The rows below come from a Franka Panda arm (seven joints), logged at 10 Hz.
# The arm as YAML. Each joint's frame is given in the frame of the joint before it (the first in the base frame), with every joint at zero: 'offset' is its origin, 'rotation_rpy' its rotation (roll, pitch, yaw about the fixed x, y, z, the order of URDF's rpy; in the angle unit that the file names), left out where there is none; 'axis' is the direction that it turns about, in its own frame. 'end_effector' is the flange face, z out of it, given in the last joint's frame.
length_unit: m
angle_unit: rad
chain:
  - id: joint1
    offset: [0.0, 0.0, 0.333]
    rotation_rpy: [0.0, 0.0, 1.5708]
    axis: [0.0, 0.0, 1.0]
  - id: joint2
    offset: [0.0, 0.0, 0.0]
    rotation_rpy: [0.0, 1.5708, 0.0]
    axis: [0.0, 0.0, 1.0]
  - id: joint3
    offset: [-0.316, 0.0, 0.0]
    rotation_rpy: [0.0, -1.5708, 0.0]
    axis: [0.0, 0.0, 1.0]
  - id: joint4
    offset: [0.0, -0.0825, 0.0]
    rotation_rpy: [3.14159, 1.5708, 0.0]
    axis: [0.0, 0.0, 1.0]
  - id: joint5
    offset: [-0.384, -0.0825, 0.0]
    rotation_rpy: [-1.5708, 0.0, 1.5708]
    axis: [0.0, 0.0, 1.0]
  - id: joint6
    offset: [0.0, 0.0, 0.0]
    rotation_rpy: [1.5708, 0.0, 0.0]
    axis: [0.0, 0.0, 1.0]
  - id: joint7
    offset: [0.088, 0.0, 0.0]
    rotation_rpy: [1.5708, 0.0, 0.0]
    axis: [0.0, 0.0, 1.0]
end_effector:
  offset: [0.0, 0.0, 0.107]
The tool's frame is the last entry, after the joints.
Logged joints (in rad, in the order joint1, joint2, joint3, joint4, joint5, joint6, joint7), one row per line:
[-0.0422 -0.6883 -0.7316 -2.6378 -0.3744 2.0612 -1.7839]
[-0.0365 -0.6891 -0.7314 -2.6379 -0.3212 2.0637 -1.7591]
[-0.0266 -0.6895 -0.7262 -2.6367 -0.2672 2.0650 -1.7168]
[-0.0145 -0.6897 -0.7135 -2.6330 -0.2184 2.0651 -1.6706]
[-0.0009 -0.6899 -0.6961 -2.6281 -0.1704 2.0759 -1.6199]
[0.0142 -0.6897 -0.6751 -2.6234 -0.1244 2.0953 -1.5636]
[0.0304 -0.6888 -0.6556 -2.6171 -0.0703 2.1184 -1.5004]
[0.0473 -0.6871 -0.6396 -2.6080 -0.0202 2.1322 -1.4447]
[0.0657 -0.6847 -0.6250 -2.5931 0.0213 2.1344 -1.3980]
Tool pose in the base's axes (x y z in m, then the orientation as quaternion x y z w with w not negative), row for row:
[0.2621 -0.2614 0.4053 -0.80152 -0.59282 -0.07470 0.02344]
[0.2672 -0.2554 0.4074 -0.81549 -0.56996 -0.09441 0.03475]
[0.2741 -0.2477 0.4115 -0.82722 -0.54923 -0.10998 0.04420]
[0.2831 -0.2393 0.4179 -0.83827 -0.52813 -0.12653 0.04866]
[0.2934 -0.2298 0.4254 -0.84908 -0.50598 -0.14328 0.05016]
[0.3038 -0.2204 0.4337 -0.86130 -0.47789 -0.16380 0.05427]
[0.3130 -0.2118 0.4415 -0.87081 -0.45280 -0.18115 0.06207]
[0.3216 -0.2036 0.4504 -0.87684 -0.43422 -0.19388 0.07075]
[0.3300 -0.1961 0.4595 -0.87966 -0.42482 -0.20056 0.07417]
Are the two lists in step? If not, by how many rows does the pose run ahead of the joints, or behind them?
The pose runs 1 row ahead of the joints: the pose in row i belongs to the joints in row i + 1.
